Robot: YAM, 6 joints.
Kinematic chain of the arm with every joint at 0, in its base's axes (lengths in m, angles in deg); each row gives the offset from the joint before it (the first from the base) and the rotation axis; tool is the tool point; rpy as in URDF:
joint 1: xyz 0 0 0.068 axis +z
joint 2: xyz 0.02 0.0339 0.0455 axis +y
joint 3: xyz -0.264 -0.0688 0 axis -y
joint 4: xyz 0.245 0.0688 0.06 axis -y
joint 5: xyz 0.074 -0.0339 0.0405 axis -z
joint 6: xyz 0.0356 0 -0.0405 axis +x
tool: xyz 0 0 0 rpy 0 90 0
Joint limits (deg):
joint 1: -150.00..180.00
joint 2: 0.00..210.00
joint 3: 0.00..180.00
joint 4: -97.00..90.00
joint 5: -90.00..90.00
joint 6: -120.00..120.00
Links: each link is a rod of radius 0.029 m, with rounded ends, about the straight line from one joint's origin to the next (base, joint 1, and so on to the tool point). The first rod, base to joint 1, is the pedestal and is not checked.
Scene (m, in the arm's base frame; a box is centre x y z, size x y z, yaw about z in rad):
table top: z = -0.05
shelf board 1: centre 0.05 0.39 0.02 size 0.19 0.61 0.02 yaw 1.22
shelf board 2: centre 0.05 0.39 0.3 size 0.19 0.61 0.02 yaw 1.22
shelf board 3: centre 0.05 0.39 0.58 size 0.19 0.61 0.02 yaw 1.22
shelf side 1: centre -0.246 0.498 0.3 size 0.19 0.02 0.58 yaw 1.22
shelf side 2: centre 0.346 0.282 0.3 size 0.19 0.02 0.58 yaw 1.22
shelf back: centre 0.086 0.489 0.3 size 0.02 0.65 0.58 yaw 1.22
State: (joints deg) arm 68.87 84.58 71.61 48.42 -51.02 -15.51
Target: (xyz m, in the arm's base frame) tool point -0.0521 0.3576 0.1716
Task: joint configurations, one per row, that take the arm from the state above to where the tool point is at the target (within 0.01 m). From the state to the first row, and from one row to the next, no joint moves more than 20 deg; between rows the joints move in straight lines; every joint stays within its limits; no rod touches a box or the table.
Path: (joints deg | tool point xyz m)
1: 82.91 74.89 62.01 29.75 -46.67 -13.23 | 0.0110 0.2985 0.4008
2: 96.96 65.19 52.40 11.08 -42.32 -10.95 | -0.0555 0.2569 0.3544
3: 111.00 55.50 42.80 -7.60 -37.97 -8.67 | -0.0987 0.1960 0.3003
4: 125.04 45.80 33.19 -26.27 -33.62 -6.39 | -0.1131 0.1269 0.2428
5: 139.09 36.11 23.59 -44.94 -29.27 -4.10 | -0.0986 0.0624 0.1860
6: 153.13 26.42 13.98 -63.61 -24.92 -1.82 | -0.0615 0.0144 0.1336
7: 139.63 42.96 19.71 -46.60 -31.10 -9.16 | -0.0969 0.0583 0.1537
8: 126.13 59.50 25.44 -29.58 -37.29 -16.49 | -0.1165 0.1230 0.1618
9: 112.62 76.04 31.17 -12.57 -43.48 -23.82 | -0.1095 0.1992 0.1552
10: 99.12 92.58 36.91 4.45 -49.66 -31.16 | -0.0712 0.2725 0.1331
11: 85.62 109.12 42.64 21.46 -55.85 -38.49 | -0.0045 0.3270 0.0958
12: 89.70 106.62 44.88 31.58 -54.39 -27.00 | -0.0271 0.3464 0.1315
13: 93.78 104.11 47.13 41.69 -52.94 -15.51 | -0.0521 0.3576 0.1716

